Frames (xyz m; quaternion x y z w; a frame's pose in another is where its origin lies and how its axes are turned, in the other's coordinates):
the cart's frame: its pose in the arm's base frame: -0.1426 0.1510 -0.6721 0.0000 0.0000 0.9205 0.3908
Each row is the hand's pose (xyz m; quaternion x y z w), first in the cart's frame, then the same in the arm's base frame.
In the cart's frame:
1: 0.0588 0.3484 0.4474 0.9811 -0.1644 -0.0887 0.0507
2: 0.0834 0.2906 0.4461 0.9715 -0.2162 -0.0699 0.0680
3: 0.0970 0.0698 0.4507 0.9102 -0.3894 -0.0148 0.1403
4: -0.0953 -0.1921 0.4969 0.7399 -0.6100 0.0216 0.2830
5: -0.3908 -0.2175 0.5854 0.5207 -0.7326 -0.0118 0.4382
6: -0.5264 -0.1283 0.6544 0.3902 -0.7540 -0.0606 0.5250
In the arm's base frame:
1: -0.4341 -0.0487 -0.2247 0.5347 0.8388 0.0120 0.1015
2: -0.4096 0.0092 -0.2260 0.5786 0.8097 0.0353 0.0909
3: -0.2602 0.1723 -0.2214 0.7141 0.6856 0.1234 0.0685
4: 0.0618 0.2159 -0.1752 0.8506 0.4427 0.2689 0.0907
5: 0.2853 0.0209 -0.0867 0.8778 0.1930 0.3987 0.1821
6: 0.3153 -0.1386 -0.0177 0.8465 0.0645 0.4596 0.2609

